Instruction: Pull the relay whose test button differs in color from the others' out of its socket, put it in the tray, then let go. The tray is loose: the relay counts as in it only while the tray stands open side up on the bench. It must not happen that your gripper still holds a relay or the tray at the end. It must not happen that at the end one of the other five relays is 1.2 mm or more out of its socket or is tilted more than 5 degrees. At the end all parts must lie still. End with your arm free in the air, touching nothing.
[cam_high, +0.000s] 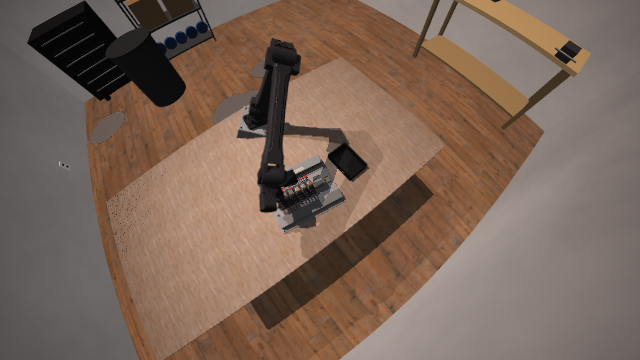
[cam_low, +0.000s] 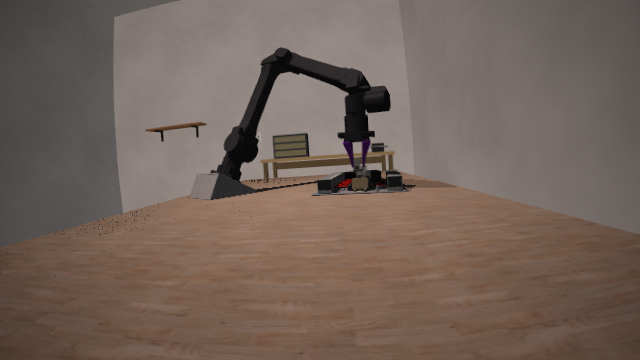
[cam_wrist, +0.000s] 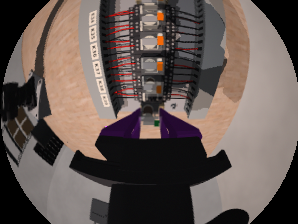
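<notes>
The black tray is 37 cm to the left of my hand, 6 cm below it and 1 cm ahead of it. Also, from my hand: grey panel 11 cm to the left, 8 cm below, 1 cm ahead; then relay right at my hand.
</notes>
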